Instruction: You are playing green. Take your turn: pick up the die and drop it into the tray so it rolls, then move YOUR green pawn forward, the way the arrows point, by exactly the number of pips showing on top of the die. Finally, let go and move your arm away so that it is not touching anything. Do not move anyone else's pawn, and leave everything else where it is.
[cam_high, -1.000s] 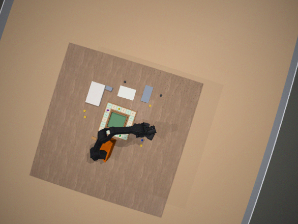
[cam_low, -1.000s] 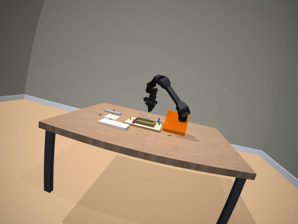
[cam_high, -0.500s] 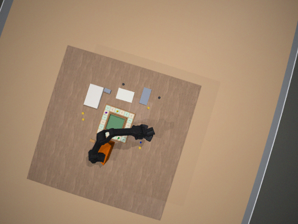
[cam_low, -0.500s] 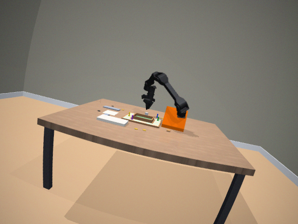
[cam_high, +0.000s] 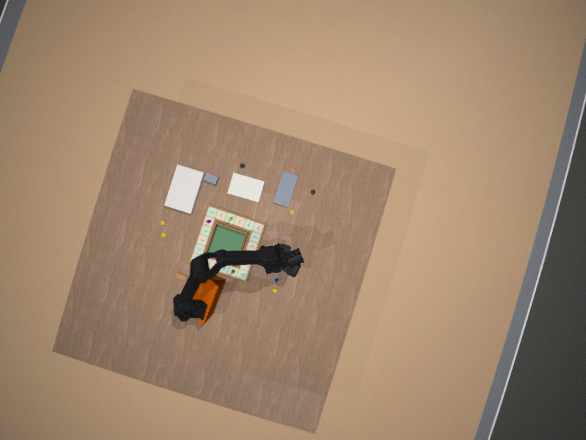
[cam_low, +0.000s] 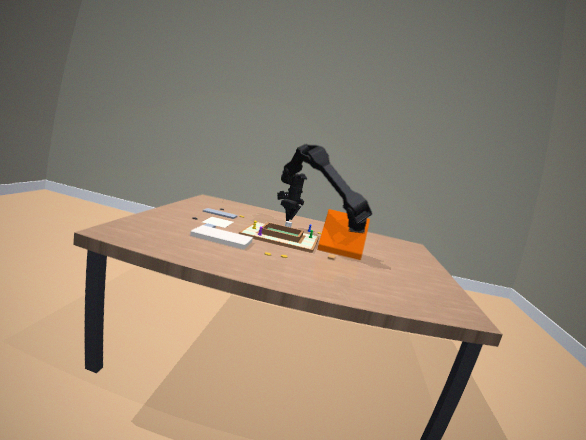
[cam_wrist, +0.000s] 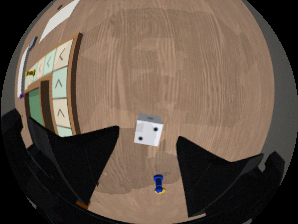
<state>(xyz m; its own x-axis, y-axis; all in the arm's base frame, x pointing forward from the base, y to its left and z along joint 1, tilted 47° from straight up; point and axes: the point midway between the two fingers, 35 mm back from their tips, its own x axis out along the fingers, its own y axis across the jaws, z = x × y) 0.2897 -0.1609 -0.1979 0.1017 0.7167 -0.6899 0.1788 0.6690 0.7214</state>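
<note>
Now: gripper tip 2 cm above the white die. The rest, counted from my gripper tip: blue pawn (10 cm behind, 1 cm to the right, 2 cm below); green pawn (11 cm behind, 19 cm to the left); green tray (25 cm to the left, 3 cm below).
</note>
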